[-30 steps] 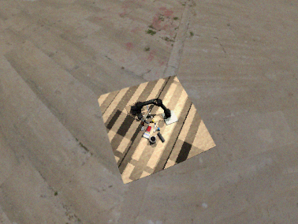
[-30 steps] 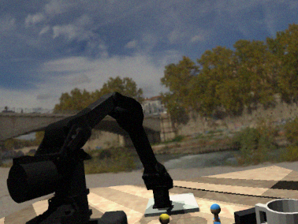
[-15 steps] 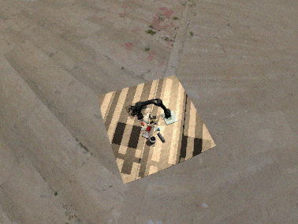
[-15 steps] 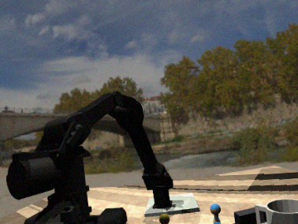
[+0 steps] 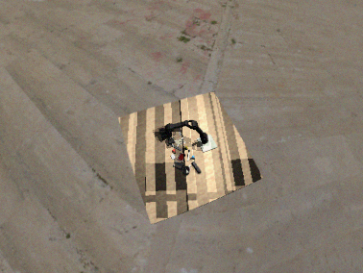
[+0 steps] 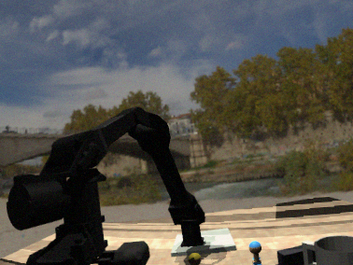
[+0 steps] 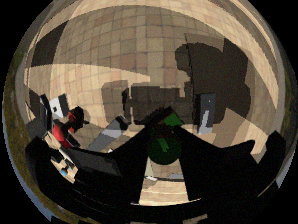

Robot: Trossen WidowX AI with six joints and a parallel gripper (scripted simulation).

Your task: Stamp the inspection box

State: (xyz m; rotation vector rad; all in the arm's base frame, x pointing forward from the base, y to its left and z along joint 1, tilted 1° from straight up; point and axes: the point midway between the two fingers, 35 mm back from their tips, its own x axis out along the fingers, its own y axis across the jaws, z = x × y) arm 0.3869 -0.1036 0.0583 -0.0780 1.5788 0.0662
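Right now my gripper tip is 220 mm to the right of the red ink pad, 80 mm past it and 30 mm above it. The rest, counted from my gripper tip: grey flat bar (100 mm to the left, 60 mm behind, 30 mm below); pale sheet (120 mm behind, 40 mm to the left, 40 mm below); green-topped stamp (right at my gripper tip).
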